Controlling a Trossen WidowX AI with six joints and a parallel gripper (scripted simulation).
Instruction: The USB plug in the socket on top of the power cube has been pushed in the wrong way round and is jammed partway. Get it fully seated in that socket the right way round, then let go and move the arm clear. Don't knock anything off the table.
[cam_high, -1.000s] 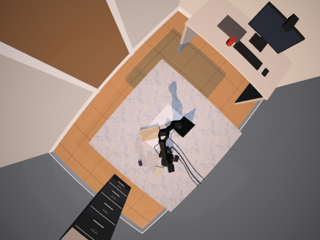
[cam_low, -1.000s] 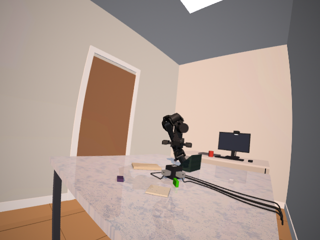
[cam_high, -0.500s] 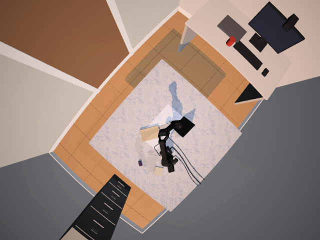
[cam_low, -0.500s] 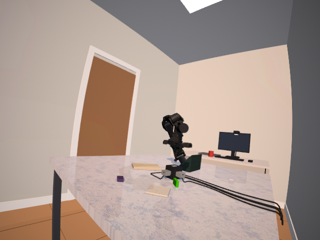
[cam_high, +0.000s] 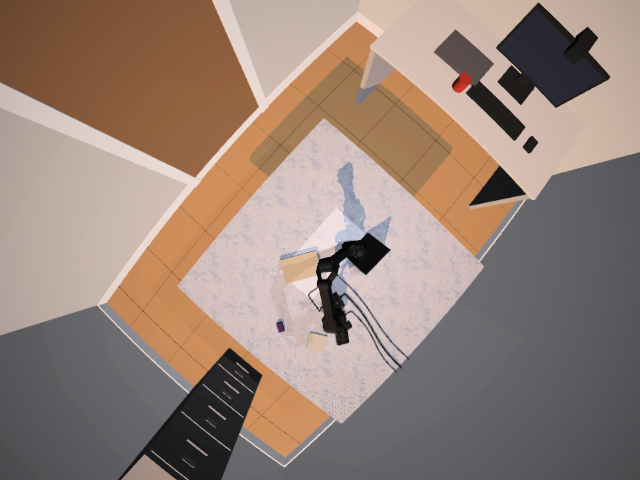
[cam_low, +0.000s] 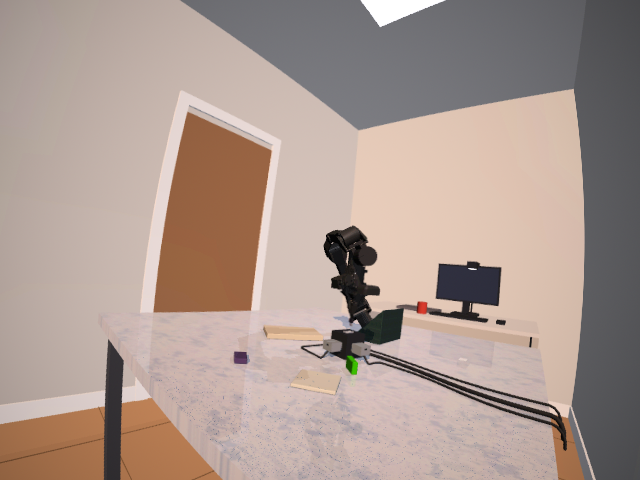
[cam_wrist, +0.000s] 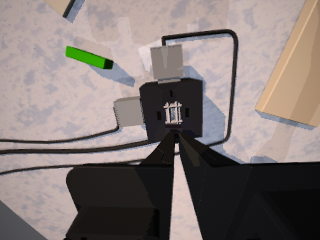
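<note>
Now: gripper tip 20 mm above the dark USB plug. Also, from my gripper tip: metal-rimmed socket (70 mm below); purple block (310 mm ahead, 140 mm to the right, 130 mm below); green block (120 mm below, 110 mm ahead, 90 mm to the left).
</note>
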